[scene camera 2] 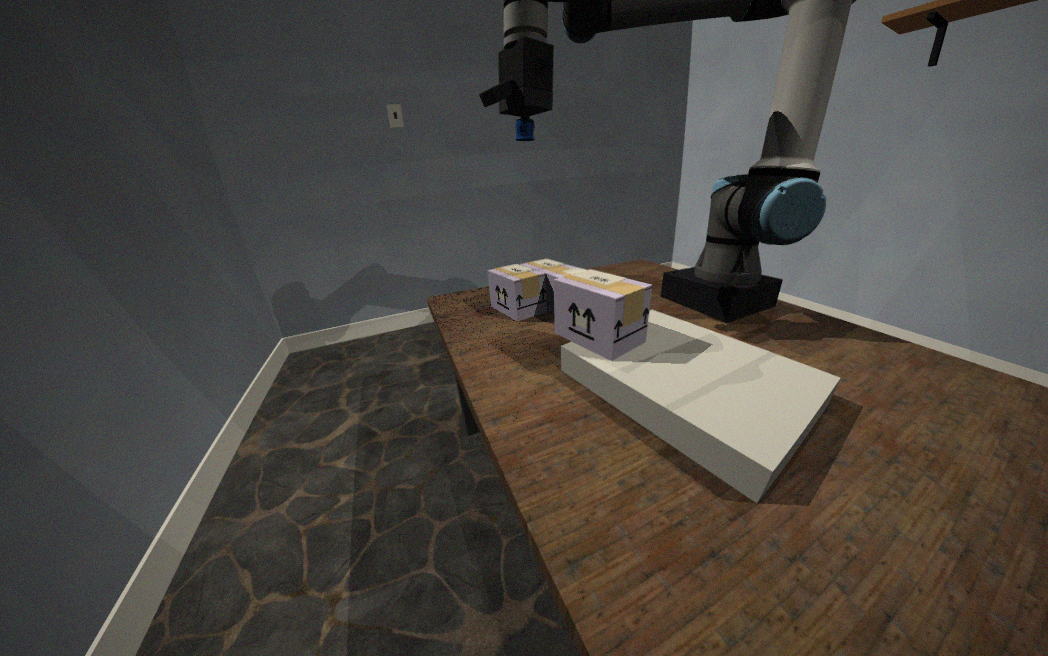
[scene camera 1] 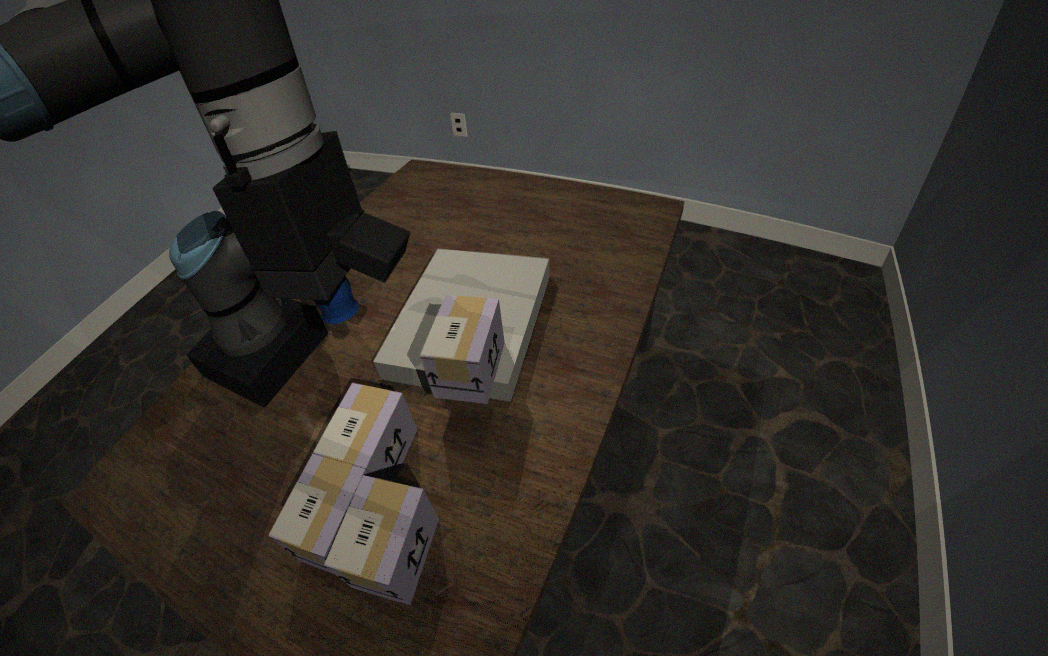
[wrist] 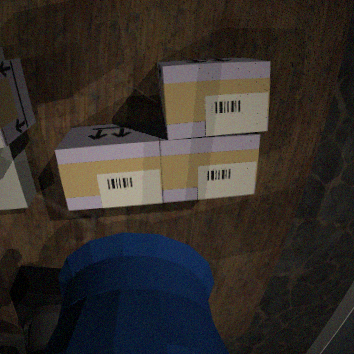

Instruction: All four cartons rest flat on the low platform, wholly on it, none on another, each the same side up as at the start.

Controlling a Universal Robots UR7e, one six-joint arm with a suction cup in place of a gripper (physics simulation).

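Frame: origin at the arm's base, x ahead, y left, z up, level; millimetres.
Seen in the pictures: end effector, tool point: (scene camera 2: 524,139) (scene camera 1: 340,310) (wrist: 136,291); arm's base, origin of the base link: (scene camera 2: 725,276) (scene camera 1: 252,326).
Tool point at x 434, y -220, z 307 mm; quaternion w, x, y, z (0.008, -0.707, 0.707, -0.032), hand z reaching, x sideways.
Note:
Pixels of each thing's top centre, then the offset from my tool point to it. Level surfaces: height alone.
- lilac carton, middle of its top: (scene camera 1: 460,326) (scene camera 2: 601,281) dz -229, dx +15, dy +210 mm
- low white platform, middle of its top: (scene camera 2: 691,360) (scene camera 1: 467,305) dz -328, dx -33, dy +353 mm
- wooden table, its level: dz -376 mm
A lilac carton (scene camera 1: 464,340) (scene camera 2: 601,313) (wrist: 20,100) with tan tape stands upright on the low white platform (scene camera 1: 487,266) (scene camera 2: 719,402) (wrist: 14,182). It sticks out past the platform's end nearest the other cartons. Three like cartons stand upright on the table, label side up, close together: one (scene camera 1: 359,425) (wrist: 112,172) nearest the platform, one (scene camera 1: 317,506) (wrist: 210,170) end to end with it, and one (scene camera 1: 382,533) (scene camera 2: 514,292) (wrist: 215,100) beside the second. My blue suction cup (scene camera 1: 339,309) (scene camera 2: 525,133) (wrist: 137,255) is off and bare, high above the table.
The wooden table (scene camera 1: 502,495) (scene camera 2: 889,541) (wrist: 240,235) carries the arm's black base (scene camera 1: 259,359) (scene camera 2: 723,293) beside the platform. A wall stands behind the table. A wooden shelf (scene camera 2: 959,13) is on the wall at upper right in scene camera 2.

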